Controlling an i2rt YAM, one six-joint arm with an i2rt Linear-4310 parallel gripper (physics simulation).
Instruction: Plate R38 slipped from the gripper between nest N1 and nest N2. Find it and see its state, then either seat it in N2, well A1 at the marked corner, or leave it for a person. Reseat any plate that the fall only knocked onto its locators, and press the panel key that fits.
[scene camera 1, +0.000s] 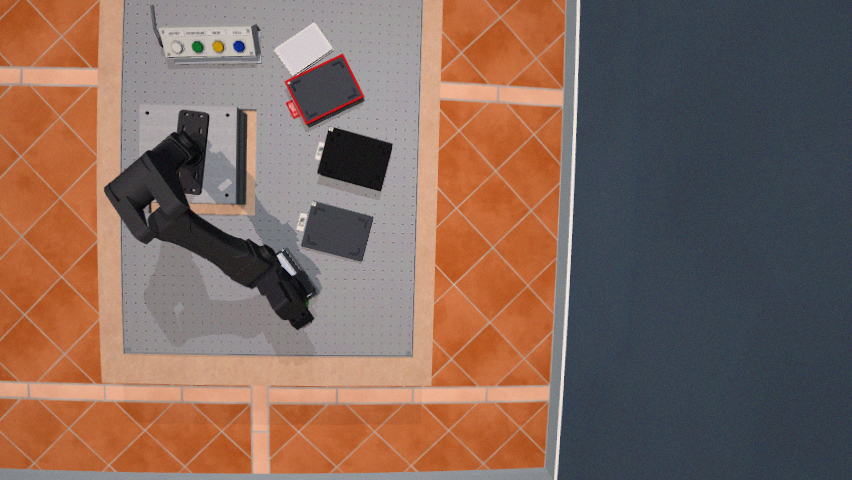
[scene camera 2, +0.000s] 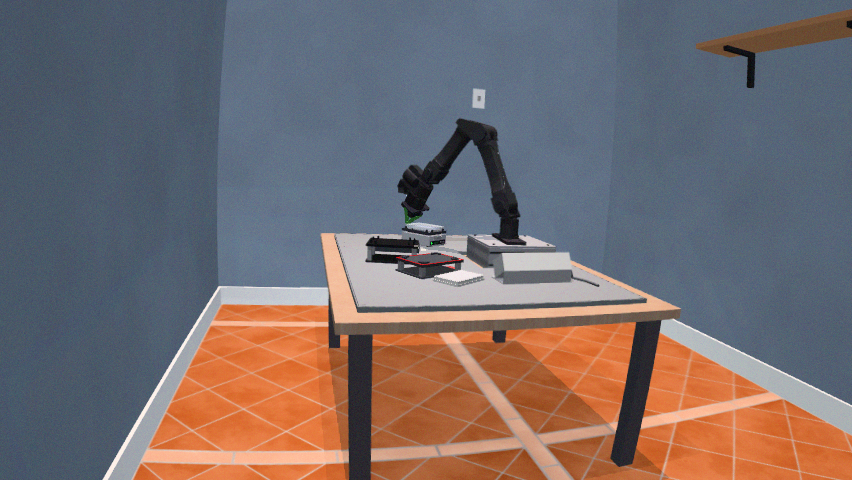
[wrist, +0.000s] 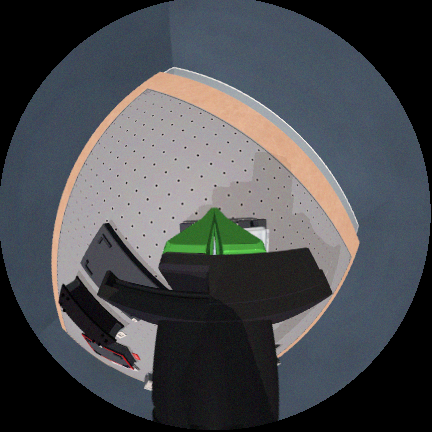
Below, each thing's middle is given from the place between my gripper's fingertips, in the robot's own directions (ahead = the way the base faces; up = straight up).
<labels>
My hand is 190 mm to the right of the dark grey station N2 (scene camera 1: 329, 229), 50 mm above it and 40 mm short of it. Also, from my hand: white well plate (scene camera 1: 309, 46): 650 mm to the left, 90 mm behind, 60 mm below.
</labels>
